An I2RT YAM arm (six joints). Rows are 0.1 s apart.
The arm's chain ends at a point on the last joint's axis. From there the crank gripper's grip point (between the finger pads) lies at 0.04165 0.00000 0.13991 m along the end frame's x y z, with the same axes.
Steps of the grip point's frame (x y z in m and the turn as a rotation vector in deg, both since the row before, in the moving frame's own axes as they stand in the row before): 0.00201, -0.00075, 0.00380, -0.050, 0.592, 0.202; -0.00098, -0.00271, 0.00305, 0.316, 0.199, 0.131; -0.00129, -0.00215, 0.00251, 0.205, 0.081, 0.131; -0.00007, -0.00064, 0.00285, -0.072, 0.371, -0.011; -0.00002, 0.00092, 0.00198, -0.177, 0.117, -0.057; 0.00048, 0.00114, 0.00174, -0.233, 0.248, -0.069; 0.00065, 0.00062, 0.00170, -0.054, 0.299, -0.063; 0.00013, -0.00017, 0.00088, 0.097, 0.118, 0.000
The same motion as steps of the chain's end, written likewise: 0.00057, -0.00102, 0.00424, -0.050, 0.592, 0.202; -0.00147, -0.00203, 0.00320, 0.316, 0.199, 0.131; -0.00149, -0.00174, 0.00257, 0.205, 0.081, 0.131; -0.00098, -0.00081, 0.00312, -0.072, 0.371, -0.011; -0.00031, 0.00053, 0.00207, -0.177, 0.117, -0.057; -0.00013, 0.00062, 0.00192, -0.233, 0.248, -0.069; -0.00008, 0.00053, 0.00192, -0.054, 0.299, -0.063; -0.00016, 0.00007, 0.00097, 0.097, 0.118, 0.000
